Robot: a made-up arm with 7 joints.
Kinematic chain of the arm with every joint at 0, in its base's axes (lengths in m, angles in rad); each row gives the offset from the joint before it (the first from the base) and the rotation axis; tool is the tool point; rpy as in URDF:
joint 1: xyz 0 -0.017 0.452 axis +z
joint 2: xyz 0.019 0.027 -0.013 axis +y
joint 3: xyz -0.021 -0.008 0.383 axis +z
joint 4: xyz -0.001 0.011 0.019 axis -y
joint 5: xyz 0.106 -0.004 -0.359 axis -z
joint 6: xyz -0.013 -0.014 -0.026 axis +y
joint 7: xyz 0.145 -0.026 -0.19 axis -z
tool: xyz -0.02 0.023 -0.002 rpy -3.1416 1.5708 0
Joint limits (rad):
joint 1: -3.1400..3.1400
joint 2: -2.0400..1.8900
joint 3: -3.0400..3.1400
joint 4: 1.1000..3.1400
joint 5: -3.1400..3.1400
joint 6: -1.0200..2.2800
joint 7: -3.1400..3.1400
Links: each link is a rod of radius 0.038 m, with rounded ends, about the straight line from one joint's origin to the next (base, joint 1, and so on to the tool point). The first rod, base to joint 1, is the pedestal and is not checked.
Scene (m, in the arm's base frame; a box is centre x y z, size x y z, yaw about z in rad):
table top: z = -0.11
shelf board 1: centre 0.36 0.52 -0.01 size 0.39 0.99 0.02 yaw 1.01
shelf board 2: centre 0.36 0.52 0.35 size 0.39 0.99 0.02 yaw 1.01
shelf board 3: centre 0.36 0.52 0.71 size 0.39 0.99 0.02 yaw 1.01
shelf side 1: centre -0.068 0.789 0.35 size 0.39 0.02 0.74 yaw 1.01
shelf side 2: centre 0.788 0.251 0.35 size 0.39 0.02 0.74 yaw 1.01
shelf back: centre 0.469 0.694 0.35 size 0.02 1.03 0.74 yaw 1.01
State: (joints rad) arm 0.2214 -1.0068 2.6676 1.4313 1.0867 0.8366 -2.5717
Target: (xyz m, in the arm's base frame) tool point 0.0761 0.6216 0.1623
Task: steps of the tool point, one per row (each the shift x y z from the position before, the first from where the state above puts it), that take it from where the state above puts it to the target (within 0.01 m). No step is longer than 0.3 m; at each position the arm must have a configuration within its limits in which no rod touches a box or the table.
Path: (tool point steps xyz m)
1: 0.1746 0.1728 -0.0632
2: 0.2187 0.0842 -0.0339
3: 0.1353 0.1448 0.0550
4: 0.1696 0.0886 0.0803

